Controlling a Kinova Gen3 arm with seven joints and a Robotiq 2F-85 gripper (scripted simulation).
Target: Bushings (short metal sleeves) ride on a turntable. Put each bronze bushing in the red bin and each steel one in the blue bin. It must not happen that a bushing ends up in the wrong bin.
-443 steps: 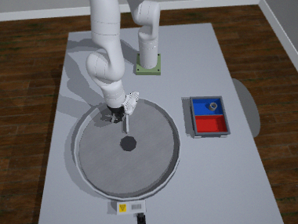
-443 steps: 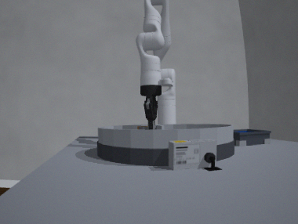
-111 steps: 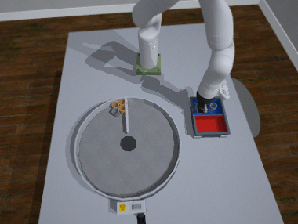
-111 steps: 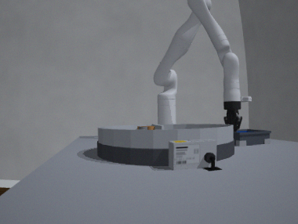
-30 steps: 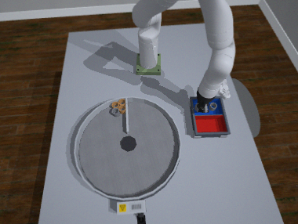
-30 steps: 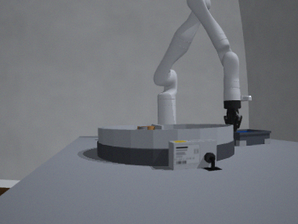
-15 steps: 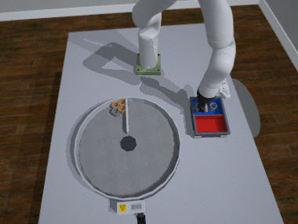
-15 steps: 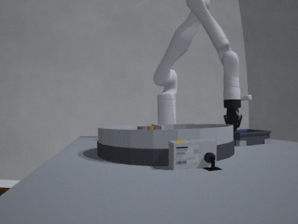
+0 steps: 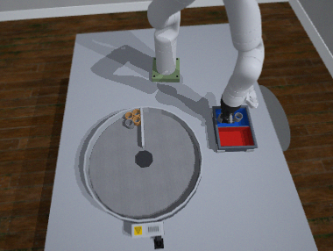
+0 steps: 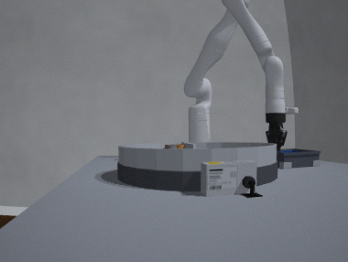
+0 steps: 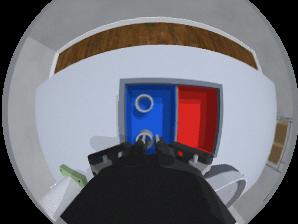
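My gripper is now 40 mm short of the bin, 40 mm to the right of it and 20 mm above it. Also, from my hand: round grey turntable 190 mm ahead, 310 mm to the right, 10 mm above.
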